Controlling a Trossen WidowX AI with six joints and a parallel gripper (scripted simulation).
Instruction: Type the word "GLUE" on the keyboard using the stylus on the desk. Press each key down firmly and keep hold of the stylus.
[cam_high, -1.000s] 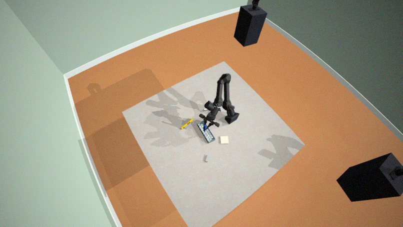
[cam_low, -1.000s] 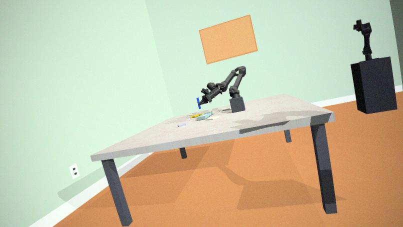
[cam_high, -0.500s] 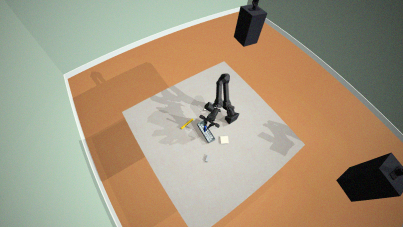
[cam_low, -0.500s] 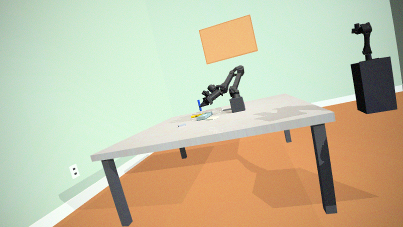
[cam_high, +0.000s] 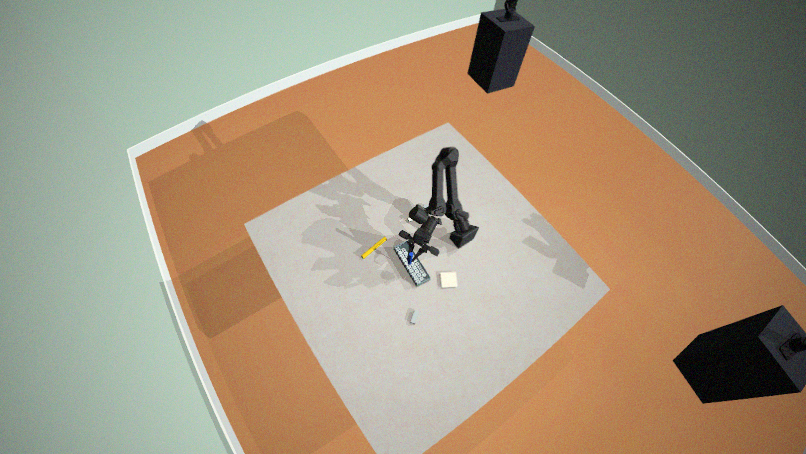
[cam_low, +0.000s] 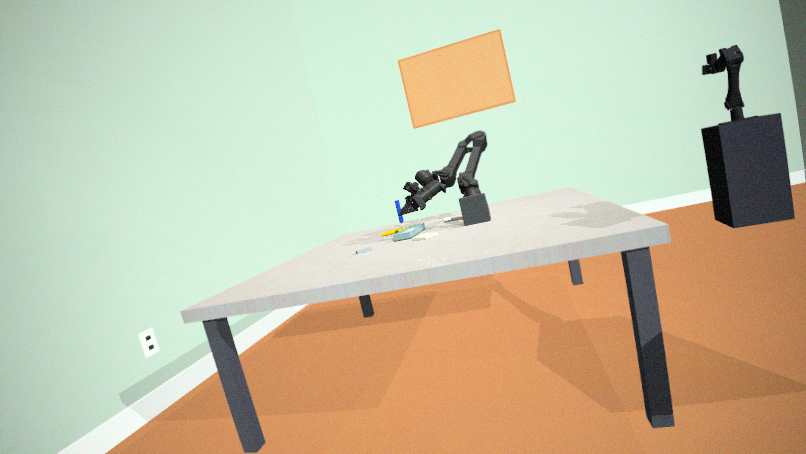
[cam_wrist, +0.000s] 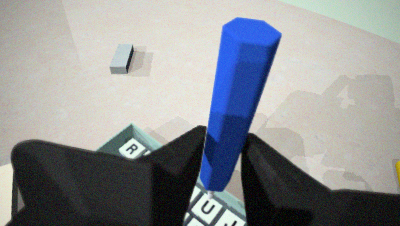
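The blue stylus is 2 cm below my gripper tip. The rest, counted from my gripper tip: cream block: 14 cm behind, 13 cm to the left, 9 cm below; white bar: 17 cm behind, 22 cm to the right, 8 cm below; yellow bar: 9 cm ahead, 16 cm to the right, 8 cm below.
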